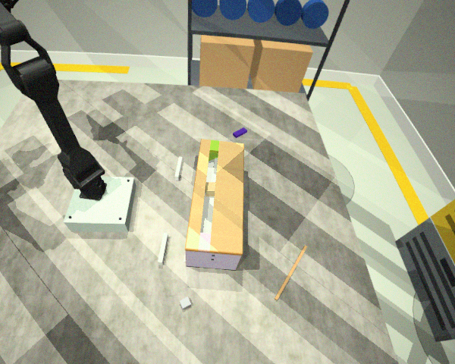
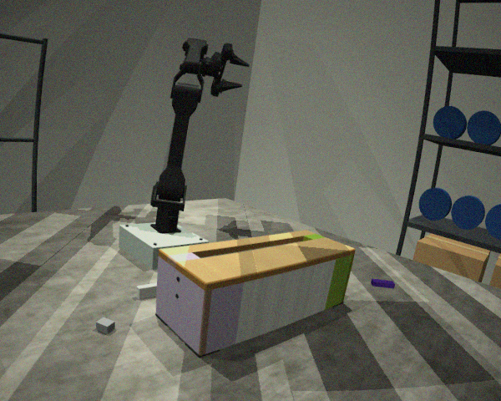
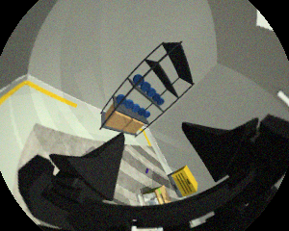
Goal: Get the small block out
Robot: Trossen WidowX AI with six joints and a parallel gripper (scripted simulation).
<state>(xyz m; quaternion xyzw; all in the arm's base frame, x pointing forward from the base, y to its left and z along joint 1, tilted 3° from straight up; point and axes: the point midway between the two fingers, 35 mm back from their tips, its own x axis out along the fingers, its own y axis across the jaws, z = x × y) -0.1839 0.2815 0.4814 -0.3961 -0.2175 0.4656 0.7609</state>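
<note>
The box lies 500 mm ahead of my gripper tip, 460 mm below it and 330 mm to the right of it. Also, from my gripper tip: tan block: 520 mm ahead, 440 mm below, 300 mm to the right; then purple block: 610 mm ahead, 520 mm below, 50 mm to the left; then grey cube: 620 mm to the right, 520 mm below, 480 mm ahead.
</note>
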